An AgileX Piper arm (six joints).
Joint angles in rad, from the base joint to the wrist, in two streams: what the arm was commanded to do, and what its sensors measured. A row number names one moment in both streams.
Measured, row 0: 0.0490 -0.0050 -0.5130 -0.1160 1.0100 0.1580
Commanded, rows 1 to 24: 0.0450 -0.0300 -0.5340 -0.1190 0.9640 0.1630; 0.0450 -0.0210 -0.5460 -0.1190 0.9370 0.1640; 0.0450 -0.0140 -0.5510 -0.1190 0.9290 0.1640; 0.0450 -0.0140 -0.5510 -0.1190 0.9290 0.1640; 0.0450 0.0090 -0.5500 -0.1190 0.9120 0.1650; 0.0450 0.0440 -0.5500 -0.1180 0.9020 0.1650; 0.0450 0.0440 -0.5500 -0.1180 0.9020 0.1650; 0.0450 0.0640 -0.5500 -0.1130 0.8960 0.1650; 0.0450 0.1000 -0.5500 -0.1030 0.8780 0.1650; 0.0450 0.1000 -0.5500 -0.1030 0.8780 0.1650; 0.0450 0.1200 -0.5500 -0.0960 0.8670 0.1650; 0.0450 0.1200 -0.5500 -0.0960 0.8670 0.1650; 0.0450 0.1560 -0.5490 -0.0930 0.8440 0.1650; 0.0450 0.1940 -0.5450 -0.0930 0.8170 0.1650; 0.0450 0.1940 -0.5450 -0.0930 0.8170 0.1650; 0.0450 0.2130 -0.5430 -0.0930 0.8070 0.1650; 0.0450 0.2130 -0.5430 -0.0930 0.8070 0.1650; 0.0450 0.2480 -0.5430 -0.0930 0.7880 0.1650; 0.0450 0.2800 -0.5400 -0.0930 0.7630 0.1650; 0.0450 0.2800 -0.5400 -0.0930 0.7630 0.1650; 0.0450 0.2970 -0.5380 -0.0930 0.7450 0.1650; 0.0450 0.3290 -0.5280 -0.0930 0.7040 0.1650; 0.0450 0.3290 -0.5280 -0.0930 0.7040 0.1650; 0.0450 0.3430 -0.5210 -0.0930 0.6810 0.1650
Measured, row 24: 0.0490 0.3090 -0.5370 -0.0930 0.7500 0.1630
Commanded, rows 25 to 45: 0.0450 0.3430 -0.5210 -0.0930 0.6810 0.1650; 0.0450 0.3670 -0.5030 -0.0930 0.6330 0.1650; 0.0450 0.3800 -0.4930 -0.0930 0.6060 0.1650; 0.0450 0.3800 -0.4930 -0.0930 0.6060 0.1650; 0.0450 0.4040 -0.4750 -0.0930 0.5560 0.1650; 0.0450 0.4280 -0.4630 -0.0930 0.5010 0.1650; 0.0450 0.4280 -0.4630 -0.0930 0.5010 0.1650; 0.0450 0.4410 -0.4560 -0.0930 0.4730 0.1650; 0.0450 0.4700 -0.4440 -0.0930 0.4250 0.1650; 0.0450 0.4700 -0.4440 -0.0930 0.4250 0.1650; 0.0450 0.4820 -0.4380 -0.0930 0.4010 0.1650; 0.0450 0.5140 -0.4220 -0.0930 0.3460 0.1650; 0.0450 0.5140 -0.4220 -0.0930 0.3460 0.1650; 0.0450 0.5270 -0.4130 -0.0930 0.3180 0.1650; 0.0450 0.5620 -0.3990 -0.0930 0.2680 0.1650; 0.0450 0.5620 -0.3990 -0.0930 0.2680 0.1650; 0.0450 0.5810 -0.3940 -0.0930 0.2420 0.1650; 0.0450 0.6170 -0.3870 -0.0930 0.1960 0.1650; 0.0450 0.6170 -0.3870 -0.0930 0.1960 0.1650; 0.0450 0.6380 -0.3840 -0.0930 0.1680 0.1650; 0.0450 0.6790 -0.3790 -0.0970 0.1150 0.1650
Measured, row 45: 0.0490 0.6340 -0.3840 -0.0930 0.1970 0.1630
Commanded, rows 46 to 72: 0.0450 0.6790 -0.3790 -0.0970 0.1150 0.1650; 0.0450 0.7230 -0.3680 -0.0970 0.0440 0.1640; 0.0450 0.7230 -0.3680 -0.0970 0.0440 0.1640; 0.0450 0.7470 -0.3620 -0.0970 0.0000 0.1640; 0.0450 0.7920 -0.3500 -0.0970 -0.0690 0.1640; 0.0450 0.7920 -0.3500 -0.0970 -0.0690 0.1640; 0.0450 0.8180 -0.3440 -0.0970 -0.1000 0.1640; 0.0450 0.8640 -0.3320 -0.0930 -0.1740 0.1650; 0.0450 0.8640 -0.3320 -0.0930 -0.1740 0.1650; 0.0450 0.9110 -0.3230 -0.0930 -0.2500 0.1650; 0.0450 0.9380 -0.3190 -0.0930 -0.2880 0.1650; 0.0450 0.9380 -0.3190 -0.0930 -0.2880 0.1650; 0.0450 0.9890 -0.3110 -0.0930 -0.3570 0.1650; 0.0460 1.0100 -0.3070 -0.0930 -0.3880 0.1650; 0.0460 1.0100 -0.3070 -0.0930 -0.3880 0.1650; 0.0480 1.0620 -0.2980 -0.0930 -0.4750 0.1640; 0.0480 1.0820 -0.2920 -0.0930 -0.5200 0.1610; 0.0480 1.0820 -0.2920 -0.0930 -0.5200 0.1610; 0.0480 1.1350 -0.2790 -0.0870 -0.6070 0.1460; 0.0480 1.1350 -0.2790 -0.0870 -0.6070 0.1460; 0.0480 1.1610 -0.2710 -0.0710 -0.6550 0.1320; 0.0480 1.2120 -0.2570 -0.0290 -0.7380 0.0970; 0.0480 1.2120 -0.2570 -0.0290 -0.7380 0.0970; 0.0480 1.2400 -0.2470 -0.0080 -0.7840 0.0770; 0.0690 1.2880 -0.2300 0.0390 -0.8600 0.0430; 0.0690 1.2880 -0.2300 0.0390 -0.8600 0.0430; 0.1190 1.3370 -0.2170 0.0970 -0.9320 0.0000
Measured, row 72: 0.0730 1.2890 -0.2320 0.0340 -0.8130 0.0690
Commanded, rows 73 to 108: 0.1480 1.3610 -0.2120 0.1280 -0.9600 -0.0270; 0.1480 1.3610 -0.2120 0.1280 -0.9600 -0.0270; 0.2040 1.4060 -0.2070 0.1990 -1.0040 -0.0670; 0.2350 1.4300 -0.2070 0.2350 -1.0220 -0.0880; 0.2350 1.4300 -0.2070 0.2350 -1.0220 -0.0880; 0.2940 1.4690 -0.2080 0.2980 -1.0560 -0.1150; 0.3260 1.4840 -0.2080 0.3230 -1.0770 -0.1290; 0.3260 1.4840 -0.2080 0.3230 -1.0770 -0.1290; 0.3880 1.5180 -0.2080 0.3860 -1.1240 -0.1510; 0.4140 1.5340 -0.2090 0.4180 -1.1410 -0.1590; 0.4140 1.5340 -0.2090 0.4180 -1.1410 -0.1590; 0.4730 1.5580 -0.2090 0.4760 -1.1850 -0.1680; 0.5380 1.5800 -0.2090 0.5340 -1.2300 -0.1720; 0.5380 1.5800 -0.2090 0.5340 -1.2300 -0.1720; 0.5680 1.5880 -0.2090 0.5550 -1.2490 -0.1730; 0.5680 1.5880 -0.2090 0.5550 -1.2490 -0.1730; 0.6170 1.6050 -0.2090 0.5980 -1.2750 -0.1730; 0.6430 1.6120 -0.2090 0.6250 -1.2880 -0.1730; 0.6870 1.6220 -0.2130 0.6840 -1.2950 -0.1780; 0.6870 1.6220 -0.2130 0.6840 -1.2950 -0.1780; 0.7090 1.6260 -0.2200 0.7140 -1.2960 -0.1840; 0.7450 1.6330 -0.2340 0.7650 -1.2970 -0.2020; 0.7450 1.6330 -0.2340 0.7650 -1.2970 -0.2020; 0.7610 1.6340 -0.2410 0.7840 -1.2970 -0.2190; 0.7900 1.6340 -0.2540 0.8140 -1.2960 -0.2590; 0.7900 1.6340 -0.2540 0.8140 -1.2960 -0.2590; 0.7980 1.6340 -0.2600 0.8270 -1.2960 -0.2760; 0.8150 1.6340 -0.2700 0.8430 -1.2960 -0.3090; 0.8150 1.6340 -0.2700 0.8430 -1.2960 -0.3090; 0.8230 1.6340 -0.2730 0.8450 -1.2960 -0.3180; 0.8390 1.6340 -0.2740 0.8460 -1.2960 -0.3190; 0.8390 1.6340 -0.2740 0.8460 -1.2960 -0.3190; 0.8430 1.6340 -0.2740 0.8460 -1.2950 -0.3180; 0.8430 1.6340 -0.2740 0.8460 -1.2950 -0.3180; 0.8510 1.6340 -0.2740 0.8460 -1.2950 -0.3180; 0.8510 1.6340 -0.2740 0.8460 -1.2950 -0.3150
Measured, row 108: 0.8460 1.6340 -0.2650 0.8420 -1.2080 -0.3080
